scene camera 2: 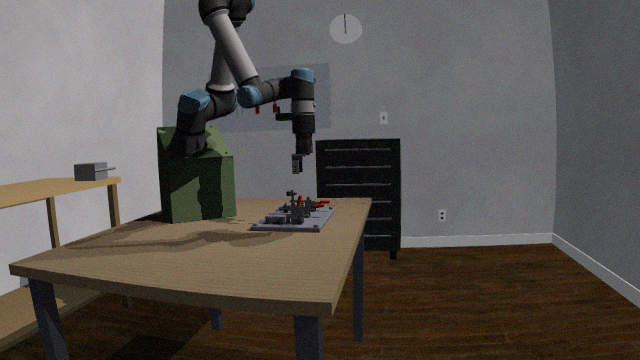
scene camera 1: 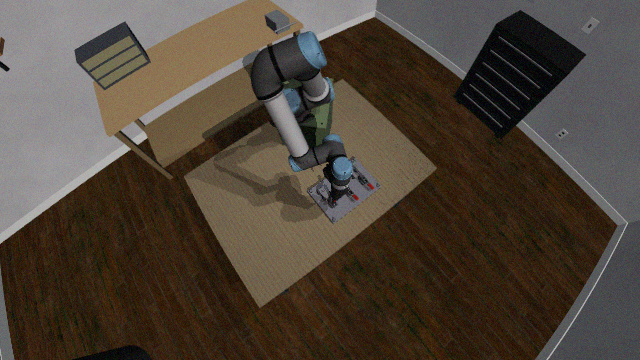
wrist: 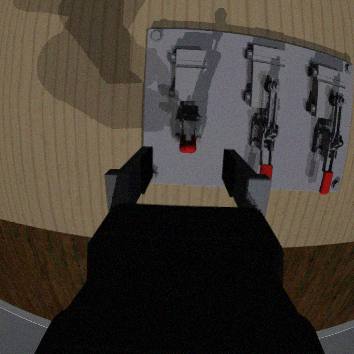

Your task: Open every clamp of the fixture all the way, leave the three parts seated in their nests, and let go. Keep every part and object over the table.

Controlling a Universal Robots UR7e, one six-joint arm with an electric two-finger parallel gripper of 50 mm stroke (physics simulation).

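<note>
A grey fixture plate (scene camera 1: 334,216) (scene camera 2: 285,229) (wrist: 227,65) lies on the table and carries three toggle clamps. The left clamp in the wrist view (wrist: 188,111) has its arm raised off its nest, and its red handle (scene camera 2: 300,201) (wrist: 188,145) stands steeply up. The middle clamp (wrist: 270,122) and the right clamp (wrist: 336,132) lie flat, with arms over their nests and red handles out to the front. The left part (wrist: 192,56) sits in its nest; the other parts are hard to tell from the plate. My gripper (scene camera 2: 297,164) (wrist: 187,162) is open and empty above the left clamp, clear of its handle.
The wooden table (scene camera 1: 240,240) (scene camera 2: 175,265) bears the fixture and the green robot pedestal (scene camera 2: 200,185). The table's front edge runs close to the fixture. A side bench (scene camera 1: 200,45) stands by the wall, and a black drawer cabinet (scene camera 1: 520,70) (scene camera 2: 358,195) stands beyond the table.
</note>
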